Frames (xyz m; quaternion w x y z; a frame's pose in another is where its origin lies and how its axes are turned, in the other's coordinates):
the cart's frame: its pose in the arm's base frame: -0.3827 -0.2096 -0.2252 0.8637 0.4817 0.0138 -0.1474
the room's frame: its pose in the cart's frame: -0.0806 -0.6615 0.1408 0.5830 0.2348 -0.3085 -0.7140
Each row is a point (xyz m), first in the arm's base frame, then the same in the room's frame.
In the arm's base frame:
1: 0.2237 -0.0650 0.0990
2: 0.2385 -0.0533 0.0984
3: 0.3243 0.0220 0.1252
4: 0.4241 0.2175 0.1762
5: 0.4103 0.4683 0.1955
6: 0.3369 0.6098 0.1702
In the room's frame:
1: -1.2613 0.1279 -0.3151
2: -1.2730 0.1261 -0.3298
3: -1.3673 0.1143 -0.3984
4: -1.5408 0.0145 -0.5020
5: -1.6622 -0.1973 -0.5642
6: -1.6726 -0.3579 -0.5759

